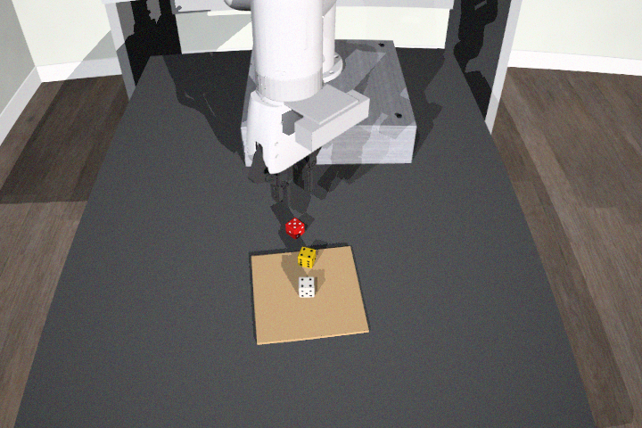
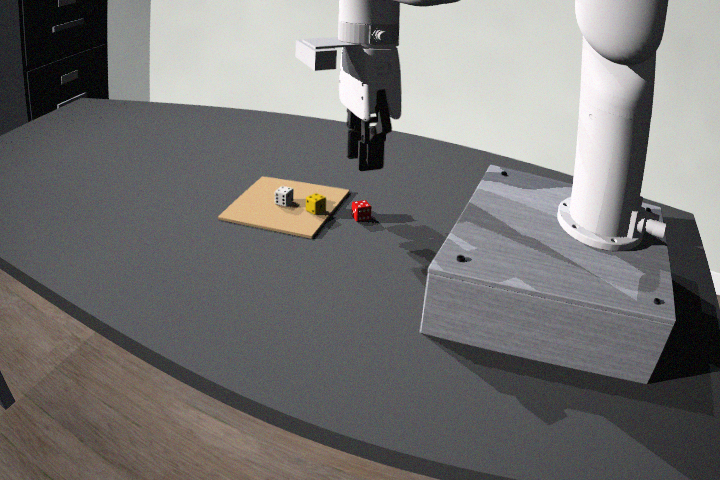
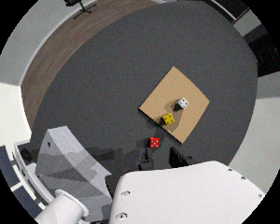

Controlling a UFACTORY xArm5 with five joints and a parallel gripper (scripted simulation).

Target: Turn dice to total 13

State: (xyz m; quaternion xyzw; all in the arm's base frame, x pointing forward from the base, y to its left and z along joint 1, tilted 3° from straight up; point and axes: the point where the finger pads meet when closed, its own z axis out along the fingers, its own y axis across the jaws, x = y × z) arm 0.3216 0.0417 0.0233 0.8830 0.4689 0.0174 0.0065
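My hand is 9 cm above the red die. From my hand the other things lie so: yellow die 5 cm ahead, 3 cm to the left, 8 cm below; then tan mat 10 cm ahead, 4 cm to the left, 10 cm below; then white die 10 cm ahead, 4 cm to the left, 8 cm below.
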